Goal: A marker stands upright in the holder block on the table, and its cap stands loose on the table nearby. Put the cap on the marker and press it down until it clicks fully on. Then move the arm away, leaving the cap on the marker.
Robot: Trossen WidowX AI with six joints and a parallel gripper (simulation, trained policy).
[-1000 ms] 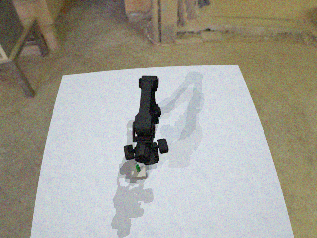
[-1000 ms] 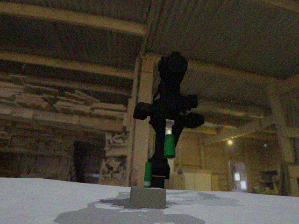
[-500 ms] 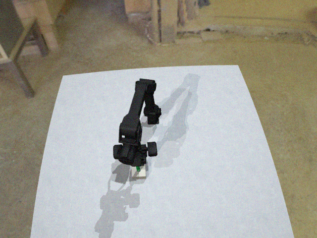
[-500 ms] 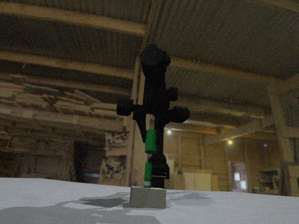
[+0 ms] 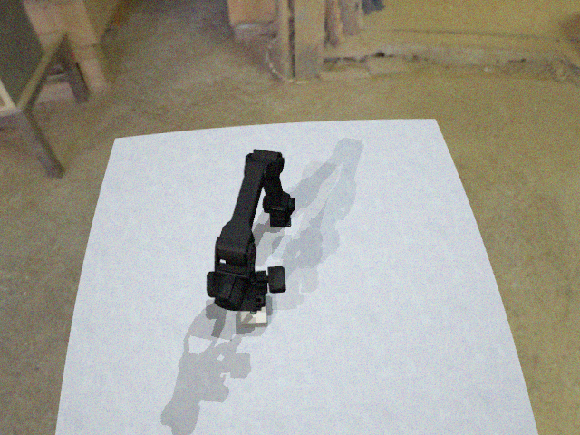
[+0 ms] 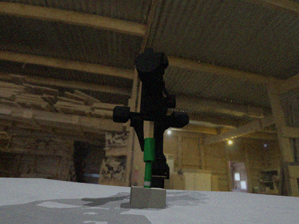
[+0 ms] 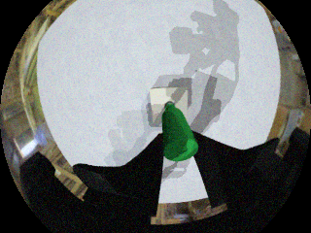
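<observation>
The green cap lies 10 mm ahead of my gripper tip. Round my gripper tip: holder block (100 mm below, 10 mm ahead).
</observation>
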